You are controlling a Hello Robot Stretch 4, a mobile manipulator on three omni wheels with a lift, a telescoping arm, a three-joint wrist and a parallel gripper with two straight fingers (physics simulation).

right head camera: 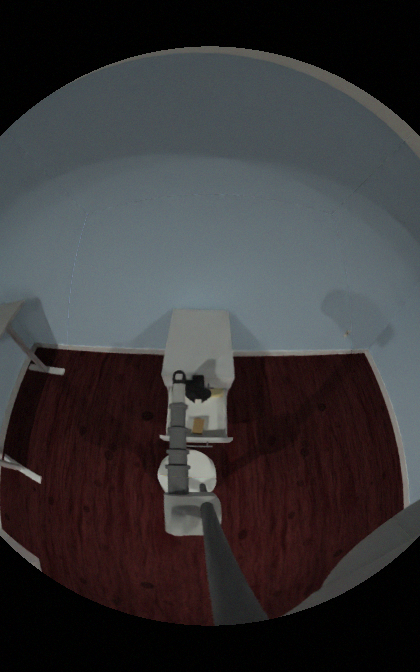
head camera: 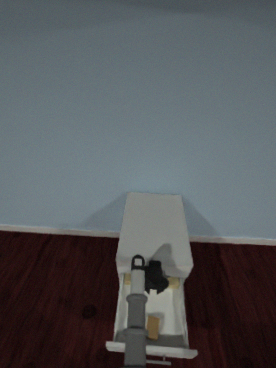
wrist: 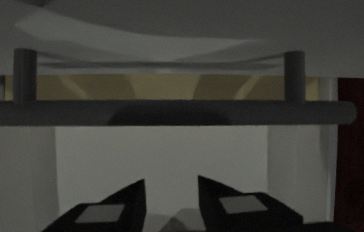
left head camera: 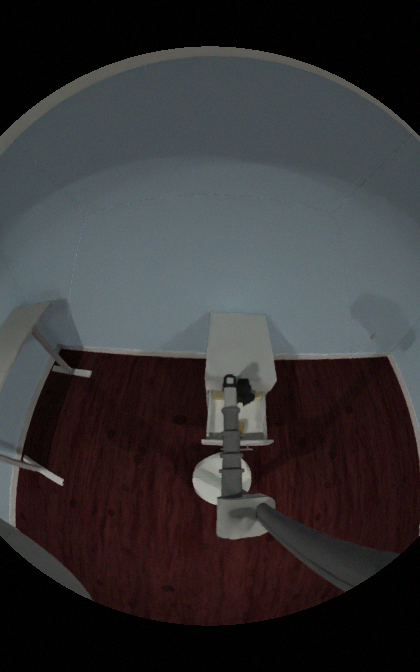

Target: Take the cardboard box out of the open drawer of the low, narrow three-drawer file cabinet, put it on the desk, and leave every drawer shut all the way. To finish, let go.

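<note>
The cardboard box [head camera: 153, 327] [left head camera: 242, 427] [right head camera: 198, 426] is a small tan block lying inside the open drawer [head camera: 175, 351] [left head camera: 210, 442] [right head camera: 225, 440], near its front panel. It does not show in the wrist view. The drawer sticks far out of the low white file cabinet [head camera: 155, 220] [left head camera: 237, 335] [right head camera: 200, 332] [wrist: 200, 20]. My gripper [head camera: 153, 291] [right head camera: 198, 401] [wrist: 172, 193] is open, its fingers apart with nothing between them. It is over the rear part of the drawer, close to the cabinet front, behind the box. The desk [left head camera: 15, 340] [right head camera: 7, 315] stands at the far left.
A dark bar handle [wrist: 280, 112] of a shut drawer crosses just ahead of the fingers in the wrist view. The cabinet backs onto the blue wall [head camera: 150, 100]. A round white disc [left head camera: 207, 480] [right head camera: 202, 462] is on the floor before the drawer, partly under my arm.
</note>
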